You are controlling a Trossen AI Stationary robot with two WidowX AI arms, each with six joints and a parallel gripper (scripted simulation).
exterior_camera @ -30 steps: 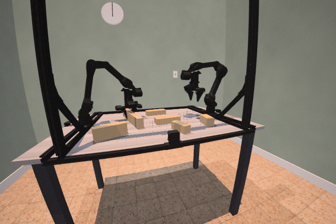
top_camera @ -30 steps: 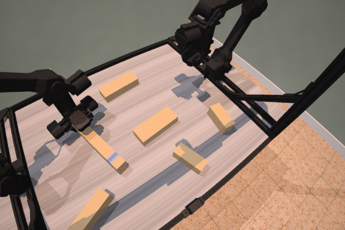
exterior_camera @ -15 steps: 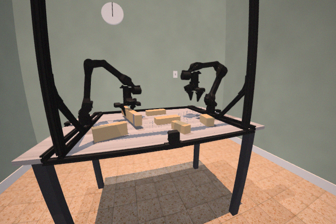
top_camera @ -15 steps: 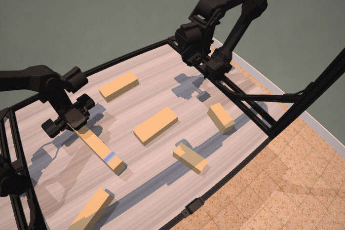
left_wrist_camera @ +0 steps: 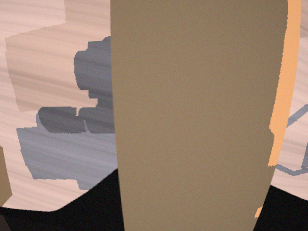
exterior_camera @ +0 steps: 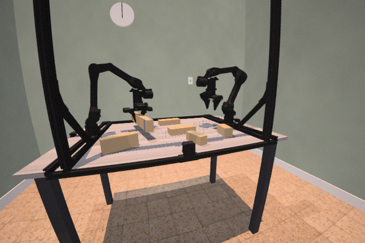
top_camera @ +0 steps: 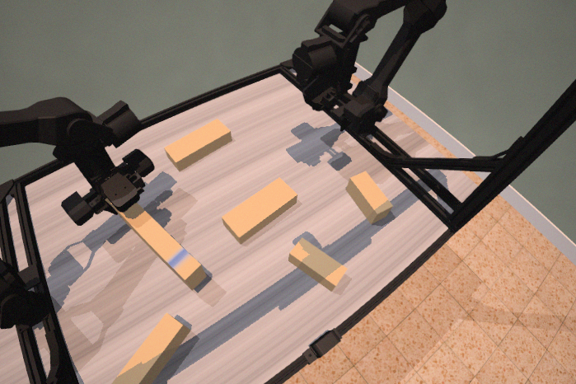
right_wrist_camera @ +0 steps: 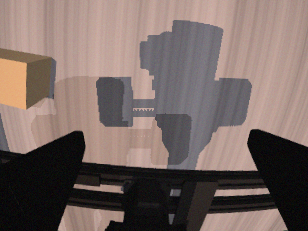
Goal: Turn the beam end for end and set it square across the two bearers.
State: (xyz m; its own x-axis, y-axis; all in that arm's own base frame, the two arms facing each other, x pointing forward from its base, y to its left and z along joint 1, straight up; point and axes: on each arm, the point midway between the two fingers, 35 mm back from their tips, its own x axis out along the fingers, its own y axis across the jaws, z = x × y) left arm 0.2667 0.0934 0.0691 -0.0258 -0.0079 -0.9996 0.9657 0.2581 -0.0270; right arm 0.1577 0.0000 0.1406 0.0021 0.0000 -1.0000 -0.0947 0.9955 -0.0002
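The beam lies 50 mm behind my left hand, 10 mm to the right of it and 10 mm below it.
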